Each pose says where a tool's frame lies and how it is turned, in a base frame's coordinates. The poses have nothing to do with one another.
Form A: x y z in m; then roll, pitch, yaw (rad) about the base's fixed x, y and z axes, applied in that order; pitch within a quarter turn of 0, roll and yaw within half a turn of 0.
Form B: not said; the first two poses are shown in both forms.
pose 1, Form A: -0.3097 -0.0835 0.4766 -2.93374 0.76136 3.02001
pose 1, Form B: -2.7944 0.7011 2.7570 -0.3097 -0.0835 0.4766
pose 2, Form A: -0.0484 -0.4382 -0.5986 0.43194 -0.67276 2.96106
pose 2, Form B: -3.0206 0.6840 -0.4118 -0.0484 -0.4382 -0.5986
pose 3, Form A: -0.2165 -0.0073 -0.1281 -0.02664 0.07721 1.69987
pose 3, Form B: 1.6996 -0.0363 -0.0731 -0.2165 -0.0073 -0.1281
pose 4, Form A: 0.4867 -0.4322 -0.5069 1.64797 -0.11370 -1.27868
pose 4, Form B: 0.3560 -1.2606 1.8244 0.4867 -0.4322 -0.5069
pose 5, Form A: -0.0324 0.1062 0.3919 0.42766 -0.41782 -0.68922
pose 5, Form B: -0.5667 -0.5808 0.1022 -0.0324 0.1062 0.3919
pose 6, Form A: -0.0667 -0.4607 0.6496 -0.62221 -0.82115 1.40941
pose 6, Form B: 1.4226 -0.7353 0.7279 -0.0667 -0.4607 0.6496
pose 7, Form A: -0.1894 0.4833 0.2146 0.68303 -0.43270 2.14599
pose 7, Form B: 2.3432 0.7846 -0.0997 -0.1894 0.4833 0.2146
